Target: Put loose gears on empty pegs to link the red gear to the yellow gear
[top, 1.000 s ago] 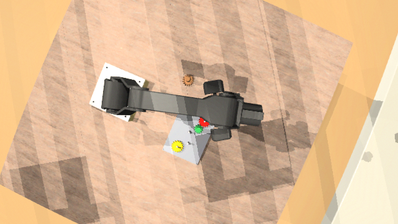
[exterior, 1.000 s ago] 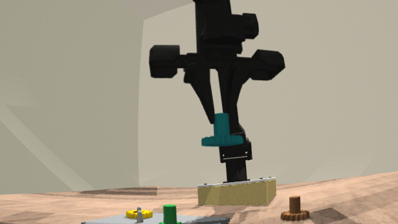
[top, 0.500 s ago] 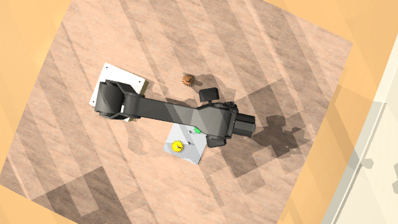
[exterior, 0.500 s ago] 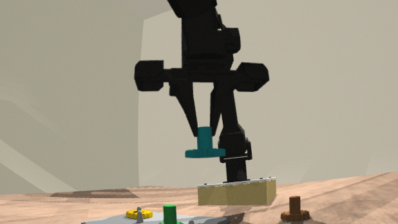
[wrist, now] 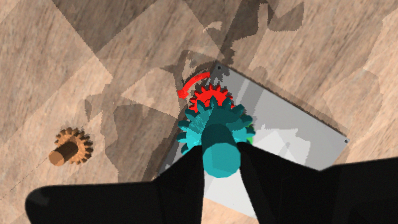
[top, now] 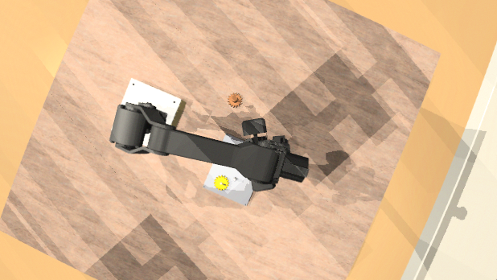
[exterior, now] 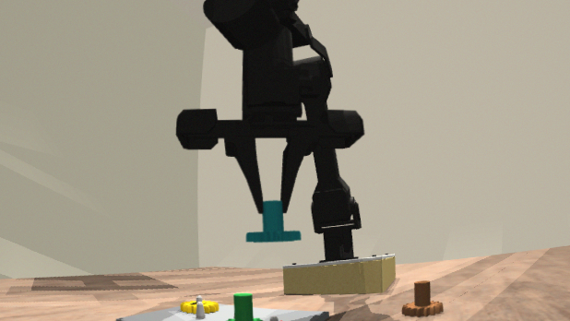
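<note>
Now: gripper tip 40 mm past the grey board, 90 mm to the left of it and 130 mm above it. Round my gripper tip: cyan gear (10 mm below); then green gear (10 mm behind, 50 mm to the right, 110 mm below); then red gear (120 mm below).
</note>
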